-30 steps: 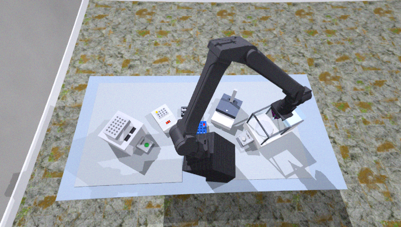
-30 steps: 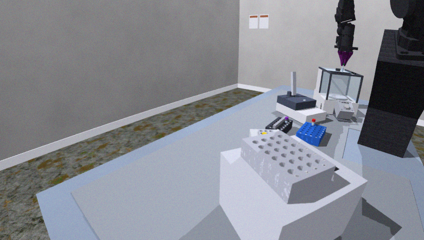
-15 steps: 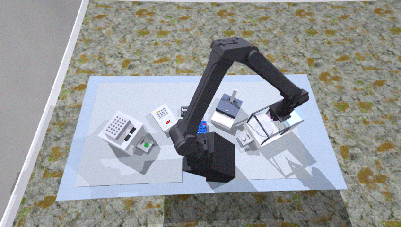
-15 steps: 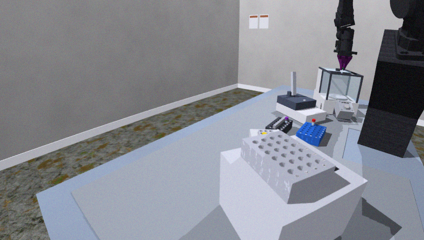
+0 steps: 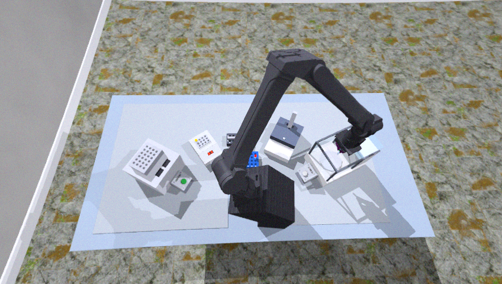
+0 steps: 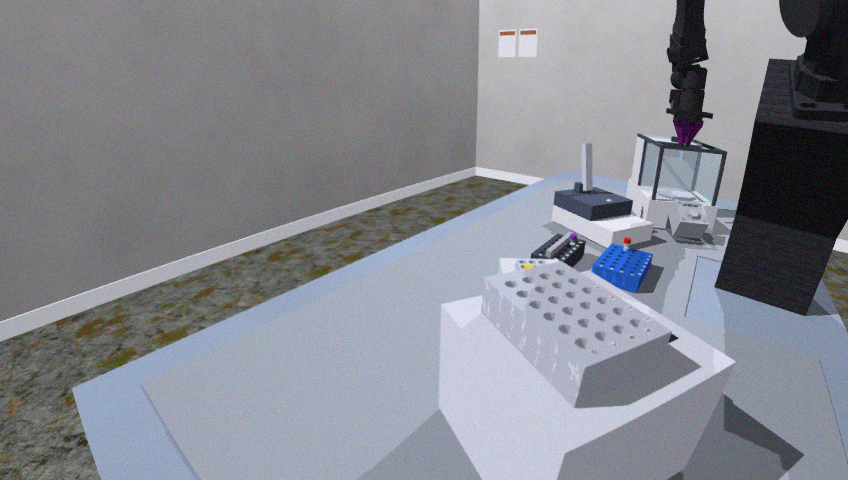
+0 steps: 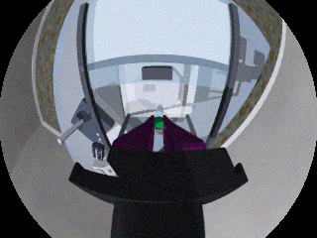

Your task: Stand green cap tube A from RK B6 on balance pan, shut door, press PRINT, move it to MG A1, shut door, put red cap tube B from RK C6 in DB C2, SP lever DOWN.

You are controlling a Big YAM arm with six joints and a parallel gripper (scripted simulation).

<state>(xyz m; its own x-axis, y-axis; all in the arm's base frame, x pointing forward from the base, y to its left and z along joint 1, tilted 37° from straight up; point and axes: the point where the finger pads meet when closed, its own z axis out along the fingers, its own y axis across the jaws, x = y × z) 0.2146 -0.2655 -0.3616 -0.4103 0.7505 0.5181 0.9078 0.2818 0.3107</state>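
My gripper is now 13 cm above the round pan. From my hand the other things lie so: balance door: 8 cm to the right, 4 cm ahead, 1 cm above; then white print key: 14 cm to the left, 14 cm below, 6 cm behind; then SP lever: 20 cm ahead, 18 cm to the left, 6 cm below.
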